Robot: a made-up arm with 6 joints. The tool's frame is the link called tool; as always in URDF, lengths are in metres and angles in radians. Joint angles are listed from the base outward.
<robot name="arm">
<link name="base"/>
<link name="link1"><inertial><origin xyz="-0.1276 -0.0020 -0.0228"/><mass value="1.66"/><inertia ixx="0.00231" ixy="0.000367" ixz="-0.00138" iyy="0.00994" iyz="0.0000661" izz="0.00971"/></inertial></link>
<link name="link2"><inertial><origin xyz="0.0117 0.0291 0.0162"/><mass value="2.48"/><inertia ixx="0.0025" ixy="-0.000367" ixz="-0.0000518" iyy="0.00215" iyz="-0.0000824" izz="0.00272"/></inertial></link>
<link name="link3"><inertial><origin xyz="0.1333 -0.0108 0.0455"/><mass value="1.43"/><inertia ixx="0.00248" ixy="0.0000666" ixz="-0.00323" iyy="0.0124" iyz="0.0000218" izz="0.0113"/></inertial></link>
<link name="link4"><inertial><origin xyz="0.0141 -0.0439 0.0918"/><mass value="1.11"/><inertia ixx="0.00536" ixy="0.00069" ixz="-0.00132" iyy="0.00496" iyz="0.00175" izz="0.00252"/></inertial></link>
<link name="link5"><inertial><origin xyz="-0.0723 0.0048 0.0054"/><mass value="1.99"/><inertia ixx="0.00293" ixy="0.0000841" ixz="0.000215" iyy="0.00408" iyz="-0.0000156" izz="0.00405"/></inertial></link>
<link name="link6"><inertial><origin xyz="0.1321 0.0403 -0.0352"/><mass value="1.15"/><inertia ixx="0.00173" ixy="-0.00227" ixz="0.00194" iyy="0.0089" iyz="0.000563" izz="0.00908"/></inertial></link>
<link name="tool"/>
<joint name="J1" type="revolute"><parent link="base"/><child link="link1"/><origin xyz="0.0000 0.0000 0.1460"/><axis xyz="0 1 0"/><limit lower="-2.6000" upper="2.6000"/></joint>
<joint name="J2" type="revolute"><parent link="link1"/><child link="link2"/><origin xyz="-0.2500 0.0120 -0.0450"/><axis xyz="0 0 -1"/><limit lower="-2.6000" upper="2.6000"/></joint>
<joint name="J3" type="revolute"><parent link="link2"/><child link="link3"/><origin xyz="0.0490 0.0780 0.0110"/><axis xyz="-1 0 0"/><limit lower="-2.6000" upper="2.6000"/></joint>
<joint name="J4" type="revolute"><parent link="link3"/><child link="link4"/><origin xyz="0.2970 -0.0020 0.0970"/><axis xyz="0 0 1"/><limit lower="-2.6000" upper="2.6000"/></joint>
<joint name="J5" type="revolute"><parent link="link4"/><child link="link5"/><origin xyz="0.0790 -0.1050 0.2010"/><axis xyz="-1 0 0"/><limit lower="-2.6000" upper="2.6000"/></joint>
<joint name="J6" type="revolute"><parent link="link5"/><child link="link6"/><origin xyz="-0.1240 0.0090 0.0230"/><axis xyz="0 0 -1"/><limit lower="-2.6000" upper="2.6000"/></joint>
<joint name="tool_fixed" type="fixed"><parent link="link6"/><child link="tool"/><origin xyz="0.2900 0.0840 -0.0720"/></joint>
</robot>
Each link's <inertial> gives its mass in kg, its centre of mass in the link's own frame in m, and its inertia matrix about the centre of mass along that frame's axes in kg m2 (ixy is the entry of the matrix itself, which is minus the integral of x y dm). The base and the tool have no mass. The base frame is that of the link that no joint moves.
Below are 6 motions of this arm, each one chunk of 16 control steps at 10 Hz.
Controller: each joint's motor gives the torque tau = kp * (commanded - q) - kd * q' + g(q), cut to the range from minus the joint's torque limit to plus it. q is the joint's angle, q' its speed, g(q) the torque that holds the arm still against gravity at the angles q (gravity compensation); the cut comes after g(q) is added. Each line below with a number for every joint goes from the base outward.
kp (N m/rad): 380 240 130 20 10 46
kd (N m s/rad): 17 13 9.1 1.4 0.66 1.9
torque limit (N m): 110 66 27 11 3.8 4.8
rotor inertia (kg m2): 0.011 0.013 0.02 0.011 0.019 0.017
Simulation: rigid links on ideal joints. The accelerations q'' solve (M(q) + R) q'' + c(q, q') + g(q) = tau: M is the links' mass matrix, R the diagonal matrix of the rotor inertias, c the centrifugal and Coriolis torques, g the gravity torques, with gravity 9.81 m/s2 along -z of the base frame. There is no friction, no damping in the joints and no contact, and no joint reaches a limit. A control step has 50 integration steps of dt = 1/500 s. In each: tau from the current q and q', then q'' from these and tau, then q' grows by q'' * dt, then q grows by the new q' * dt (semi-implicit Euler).
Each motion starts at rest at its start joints. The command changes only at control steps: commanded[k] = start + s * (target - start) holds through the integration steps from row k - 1 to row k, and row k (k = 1, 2, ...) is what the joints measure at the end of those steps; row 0 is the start. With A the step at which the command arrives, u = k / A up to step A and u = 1 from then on. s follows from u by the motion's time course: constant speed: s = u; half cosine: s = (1 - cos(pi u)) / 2; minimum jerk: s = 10 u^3 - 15 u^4 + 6 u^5; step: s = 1 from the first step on.
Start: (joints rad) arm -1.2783 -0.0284 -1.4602 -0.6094 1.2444 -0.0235
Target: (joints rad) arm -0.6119 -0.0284 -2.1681 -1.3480 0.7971 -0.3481
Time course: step
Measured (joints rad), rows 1 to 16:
1: -0.6740 -0.0336 -1.8730 -1.0250 0.8117 -0.2859
2: -0.5865 -0.0453 -2.2237 -1.2321 0.8614 -0.2703
3: -0.6141 -0.0490 -2.2037 -1.2814 0.8565 -0.3533
4: -0.6124 -0.0252 -2.1676 -1.3449 0.7903 -0.3498
5: -0.6111 -0.0225 -2.1596 -1.3649 0.7837 -0.3475
6: -0.6118 -0.0277 -2.1657 -1.3536 0.7967 -0.3481
7: -0.6120 -0.0296 -2.1695 -1.3453 0.7997 -0.3481
8: -0.6120 -0.0289 -2.1691 -1.3458 0.7976 -0.3481
9: -0.6119 -0.0282 -2.1680 -1.3481 0.7966 -0.3481
10: -0.6119 -0.0282 -2.1678 -1.3486 0.7969 -0.3481
11: -0.6119 -0.0284 -2.1681 -1.3481 0.7972 -0.3481
12: -0.6119 -0.0284 -2.1681 -1.3479 0.7972 -0.3481
13: -0.6119 -0.0284 -2.1681 -1.3479 0.7971 -0.3481
14: -0.6119 -0.0284 -2.1681 -1.3480 0.7971 -0.3481
15: -0.6119 -0.0284 -2.1681 -1.3480 0.7971 -0.3481
16: -0.6119 -0.0284 -2.1681 -1.3480 0.7971 -0.3481

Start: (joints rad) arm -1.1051 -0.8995 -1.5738 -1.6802 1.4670 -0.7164
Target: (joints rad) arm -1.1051 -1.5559 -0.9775 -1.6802 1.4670 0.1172
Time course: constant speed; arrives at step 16
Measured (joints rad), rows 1 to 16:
1: -1.1054 -0.9352 -1.5464 -1.6737 1.4665 -0.6620
2: -1.1054 -0.9790 -1.5091 -1.6780 1.4659 -0.6115
3: -1.1054 -1.0201 -1.4706 -1.6823 1.4667 -0.5598
4: -1.1054 -1.0609 -1.4332 -1.6828 1.4675 -0.5075
5: -1.1054 -1.1020 -1.3961 -1.6821 1.4672 -0.4553
6: -1.1054 -1.1430 -1.3588 -1.6817 1.4668 -0.4033
7: -1.1054 -1.1840 -1.3214 -1.6817 1.4668 -0.3512
8: -1.1054 -1.2250 -1.2841 -1.6818 1.4669 -0.2991
9: -1.1054 -1.2660 -1.2467 -1.6817 1.4669 -0.2470
10: -1.1054 -1.3070 -1.2093 -1.6816 1.4669 -0.1949
11: -1.1054 -1.3480 -1.1720 -1.6815 1.4669 -0.1428
12: -1.1054 -1.3890 -1.1346 -1.6814 1.4669 -0.0906
13: -1.1054 -1.4300 -1.0972 -1.6813 1.4669 -0.0385
14: -1.1054 -1.4710 -1.0598 -1.6812 1.4670 0.0136
15: -1.1054 -1.5120 -1.0225 -1.6810 1.4671 0.0658
16: -1.1054 -1.5530 -0.9851 -1.6809 1.4672 0.1179

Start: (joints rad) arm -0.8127 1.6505 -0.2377 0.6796 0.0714 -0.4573
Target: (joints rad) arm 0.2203 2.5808 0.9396 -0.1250 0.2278 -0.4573
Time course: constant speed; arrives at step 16
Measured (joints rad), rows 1 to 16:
1: -0.7528 1.7084 -0.1889 0.6327 0.0837 -0.4571
2: -0.6824 1.7663 -0.1170 0.5745 0.0876 -0.4538
3: -0.6157 1.8197 -0.0398 0.5310 0.0951 -0.4552
4: -0.5506 1.8752 0.0360 0.4863 0.1063 -0.4555
5: -0.4866 1.9333 0.1090 0.4364 0.1181 -0.4548
6: -0.4228 1.9922 0.1809 0.3849 0.1298 -0.4540
7: -0.3584 2.0505 0.2537 0.3345 0.1406 -0.4535
8: -0.2938 2.1080 0.3273 0.2853 0.1507 -0.4534
9: -0.2292 2.1655 0.4013 0.2363 0.1605 -0.4533
10: -0.1648 2.2233 0.4751 0.1870 0.1705 -0.4531
11: -0.1006 2.2815 0.5486 0.1375 0.1809 -0.4529
12: -0.0363 2.3396 0.6222 0.0878 0.1911 -0.4527
13: 0.0280 2.3977 0.6959 0.0380 0.2010 -0.4527
14: 0.0923 2.4558 0.7696 -0.0118 0.2107 -0.4527
15: 0.1566 2.5140 0.8433 -0.0618 0.2203 -0.4527
16: 0.2209 2.5723 0.9170 -0.1119 0.2299 -0.4527

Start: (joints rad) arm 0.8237 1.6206 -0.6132 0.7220 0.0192 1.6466
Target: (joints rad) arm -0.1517 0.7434 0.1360 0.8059 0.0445 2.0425
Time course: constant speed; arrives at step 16
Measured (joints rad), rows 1 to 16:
1: 0.7670 1.5780 -0.5768 0.7053 0.0566 1.6765
2: 0.6988 1.5186 -0.5405 0.7118 0.0377 1.6998
3: 0.6382 1.4602 -0.4954 0.7283 0.0067 1.7217
4: 0.5801 1.4031 -0.4447 0.7439 0.0070 1.7446
5: 0.5208 1.3478 -0.3947 0.7545 0.0195 1.7684
6: 0.4603 1.2938 -0.3470 0.7592 0.0248 1.7932
7: 0.3995 1.2403 -0.3005 0.7608 0.0238 1.8184
8: 0.3388 1.1865 -0.2538 0.7633 0.0228 1.8434
9: 0.2783 1.1319 -0.2062 0.7681 0.0241 1.8678
10: 0.2179 1.0769 -0.1582 0.7746 0.0266 1.8921
11: 0.1572 1.0217 -0.1101 0.7812 0.0292 1.9165
12: 0.0963 0.9667 -0.0623 0.7869 0.0316 1.9411
13: 0.0351 0.9117 -0.0148 0.7917 0.0340 1.9659
14: -0.0261 0.8567 0.0325 0.7963 0.0364 1.9907
15: -0.0875 0.8017 0.0797 0.8012 0.0388 2.0154
16: -0.1488 0.7465 0.1268 0.8065 0.0412 2.0401

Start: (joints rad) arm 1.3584 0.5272 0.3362 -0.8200 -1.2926 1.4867
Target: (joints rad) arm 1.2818 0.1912 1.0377 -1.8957 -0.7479 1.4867
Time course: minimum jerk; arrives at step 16
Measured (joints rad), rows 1 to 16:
1: 1.3582 0.5267 0.3371 -0.8211 -1.2918 1.4866
2: 1.3571 0.5234 0.3436 -0.8296 -1.2862 1.4860
3: 1.3546 0.5138 0.3620 -0.8560 -1.2710 1.4854
4: 1.3506 0.4962 0.3962 -0.9074 -1.2436 1.4850
5: 1.3450 0.4706 0.4466 -0.9845 -1.2037 1.4848
6: 1.3379 0.4381 0.5111 -1.0841 -1.1527 1.4847
7: 1.3298 0.4007 0.5863 -1.2007 -1.0931 1.4848
8: 1.3210 0.3606 0.6677 -1.3279 -1.0282 1.4852
9: 1.3121 0.3203 0.7504 -1.4578 -0.9622 1.4860
10: 1.3036 0.2825 0.8292 -1.5820 -0.8996 1.4871
11: 1.2963 0.2496 0.8993 -1.6924 -0.8448 1.4883
12: 1.2903 0.2235 0.9568 -1.7822 -0.8012 1.4893
13: 1.2860 0.2051 0.9990 -1.8473 -0.7704 1.4897
14: 1.2833 0.1944 1.0253 -1.8868 -0.7524 1.4895
15: 1.2821 0.1902 1.0373 -1.9032 -0.7451 1.4889
16: 1.2819 0.1902 1.0394 -1.9033 -0.7451 1.4879

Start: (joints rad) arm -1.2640 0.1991 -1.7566 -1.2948 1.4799 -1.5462
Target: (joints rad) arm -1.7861 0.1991 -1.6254 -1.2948 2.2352 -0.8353
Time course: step
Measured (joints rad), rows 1 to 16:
1: -1.7515 0.1901 -1.6535 -1.3723 1.9155 -1.1343
2: -1.7894 0.1917 -1.6355 -1.2291 2.3909 -0.8112
3: -1.7879 0.2017 -1.6375 -1.2204 2.4081 -0.8196
4: -1.7858 0.1993 -1.6277 -1.2860 2.2517 -0.8388
5: -1.7855 0.1987 -1.6216 -1.3141 2.1967 -0.8408
6: -1.7859 0.1991 -1.6231 -1.3052 2.2195 -0.8366
7: -1.7862 0.1992 -1.6256 -1.2935 2.2406 -0.8344
8: -1.7862 0.1991 -1.6262 -1.2911 2.2408 -0.8345
9: -1.7861 0.1990 -1.6257 -1.2936 2.2354 -0.8352
10: -1.7861 0.1991 -1.6253 -1.2954 2.2338 -0.8355
11: -1.7861 0.1991 -1.6253 -1.2954 2.2348 -0.8354
12: -1.7861 0.1991 -1.6254 -1.2949 2.2355 -0.8353
13: -1.7861 0.1991 -1.6254 -1.2947 2.2354 -0.8353
14: -1.7861 0.1991 -1.6254 -1.2947 2.2352 -0.8353
15: -1.7861 0.1991 -1.6254 -1.2948 2.2351 -0.8353
16: -1.7861 0.1991 -1.6254 -1.2948 2.2352 -0.8353

